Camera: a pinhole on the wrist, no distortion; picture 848 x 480 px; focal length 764.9 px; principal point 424.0 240.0 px. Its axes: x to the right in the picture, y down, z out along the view. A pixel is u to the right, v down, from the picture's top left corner.
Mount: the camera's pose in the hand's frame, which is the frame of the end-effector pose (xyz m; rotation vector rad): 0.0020 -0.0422 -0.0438 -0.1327 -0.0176 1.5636
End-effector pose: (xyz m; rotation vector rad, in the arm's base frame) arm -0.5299 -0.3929 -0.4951 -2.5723 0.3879 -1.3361
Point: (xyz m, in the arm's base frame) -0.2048 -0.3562 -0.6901
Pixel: 413 137
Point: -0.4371 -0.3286 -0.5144
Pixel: 224 87
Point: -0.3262 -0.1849 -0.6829
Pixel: 83 400
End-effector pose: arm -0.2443 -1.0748 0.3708 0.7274 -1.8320 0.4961
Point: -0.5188 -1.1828 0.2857
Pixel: 712 131
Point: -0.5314 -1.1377 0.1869
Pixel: 772 345
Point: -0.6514 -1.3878 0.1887
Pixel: 489 152
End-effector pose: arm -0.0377 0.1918 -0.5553 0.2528 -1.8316 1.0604
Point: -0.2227 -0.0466 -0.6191
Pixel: 458 217
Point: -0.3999 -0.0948 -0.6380
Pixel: 558 108
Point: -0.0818 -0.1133 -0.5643
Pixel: 86 337
